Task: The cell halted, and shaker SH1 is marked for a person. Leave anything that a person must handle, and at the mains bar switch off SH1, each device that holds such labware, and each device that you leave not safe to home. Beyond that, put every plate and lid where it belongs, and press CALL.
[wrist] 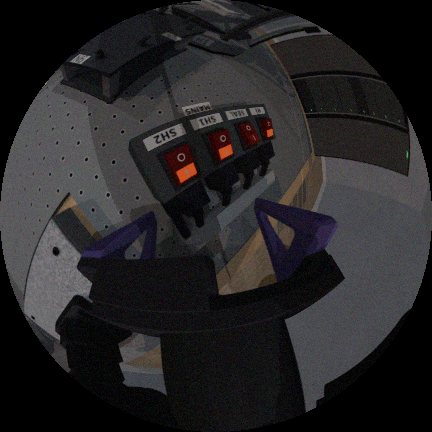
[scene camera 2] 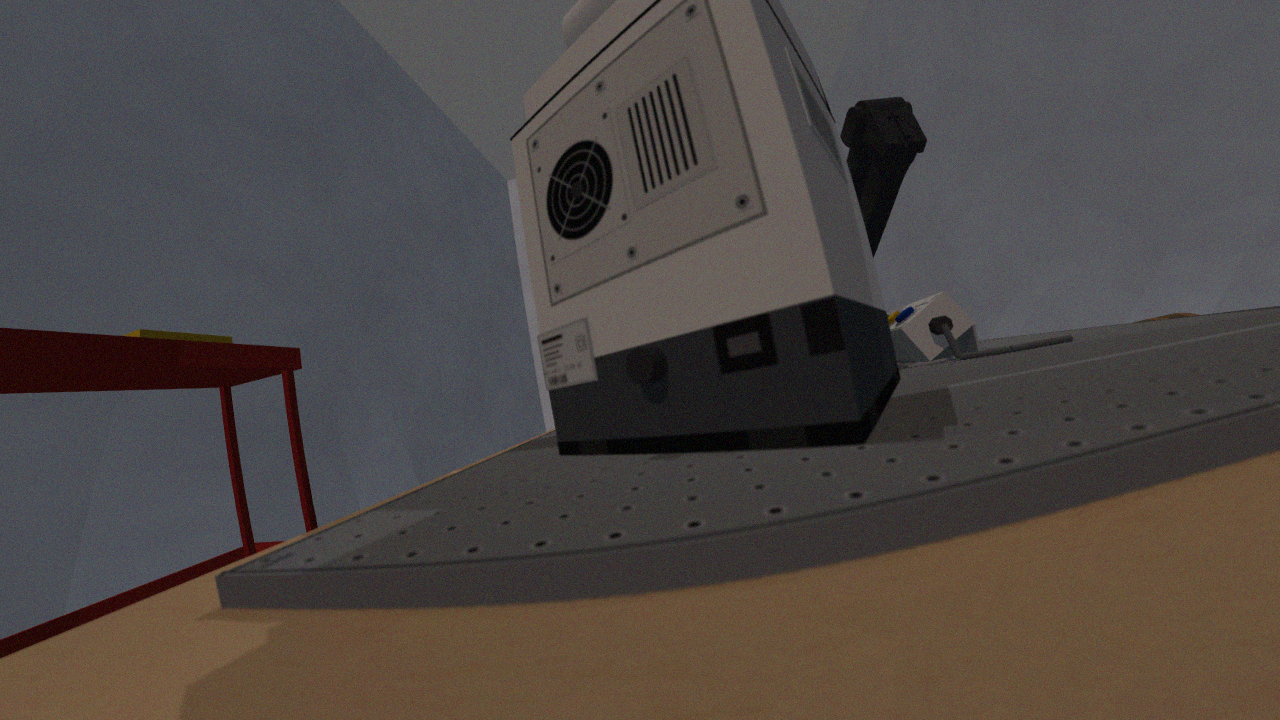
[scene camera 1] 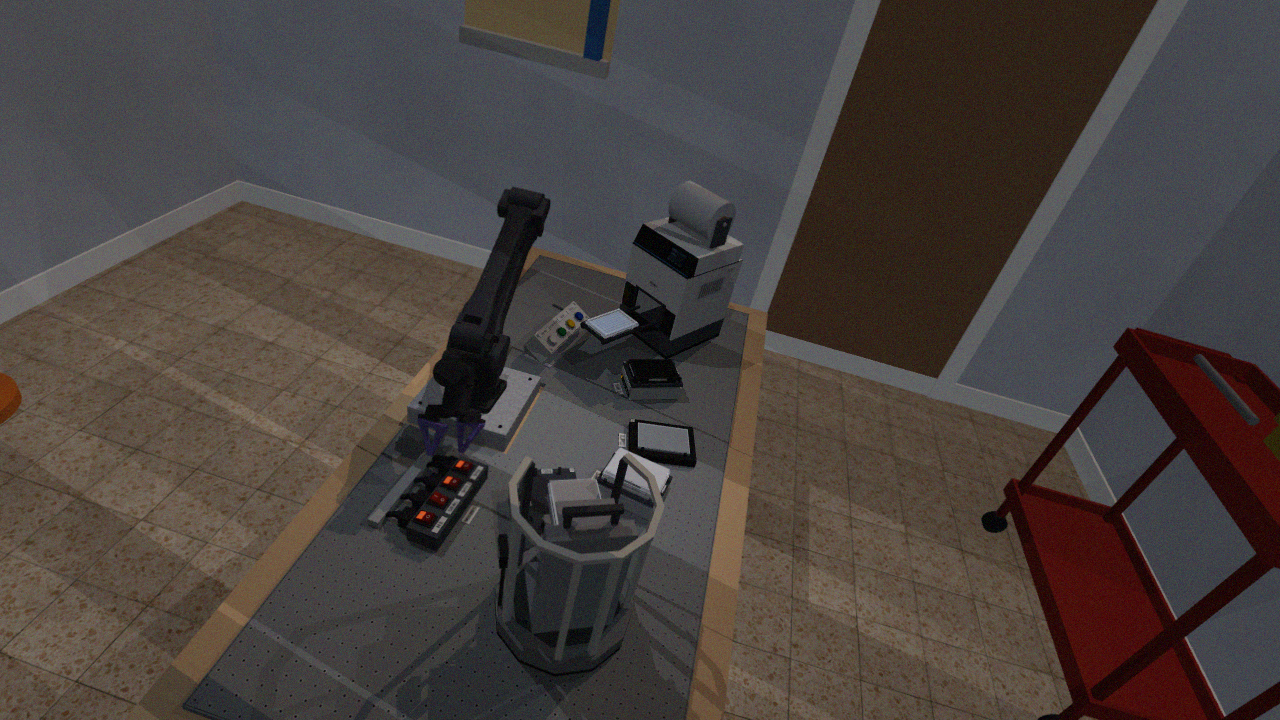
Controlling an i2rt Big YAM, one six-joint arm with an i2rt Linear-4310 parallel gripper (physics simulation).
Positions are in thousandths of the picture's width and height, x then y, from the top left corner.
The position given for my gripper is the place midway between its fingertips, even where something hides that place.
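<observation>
You'd find my gripper in the wrist view (473,485), and scene camera 1 (349,630) shows that gripper too.
</observation>
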